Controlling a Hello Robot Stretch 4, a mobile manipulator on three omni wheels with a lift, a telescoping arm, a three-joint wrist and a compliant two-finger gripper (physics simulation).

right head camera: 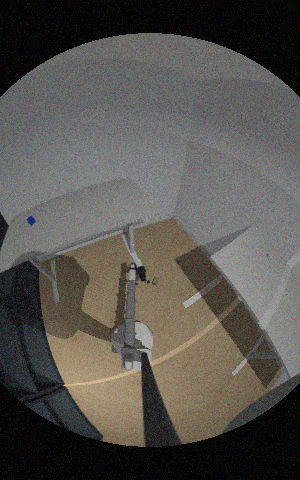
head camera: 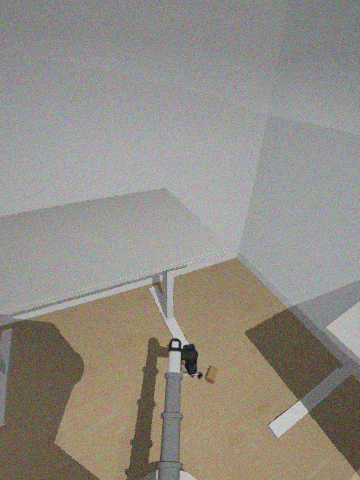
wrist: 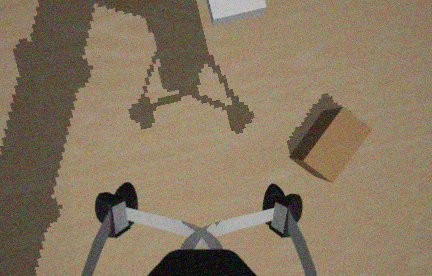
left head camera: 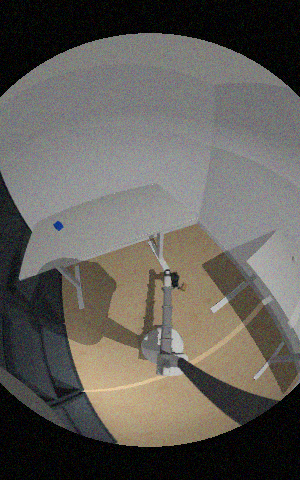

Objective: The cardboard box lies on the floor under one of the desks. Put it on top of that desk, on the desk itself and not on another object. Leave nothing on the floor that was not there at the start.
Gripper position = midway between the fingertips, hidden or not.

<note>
In view: my gripper (wrist: 201,199) and a cardboard box (wrist: 324,151).
</note>
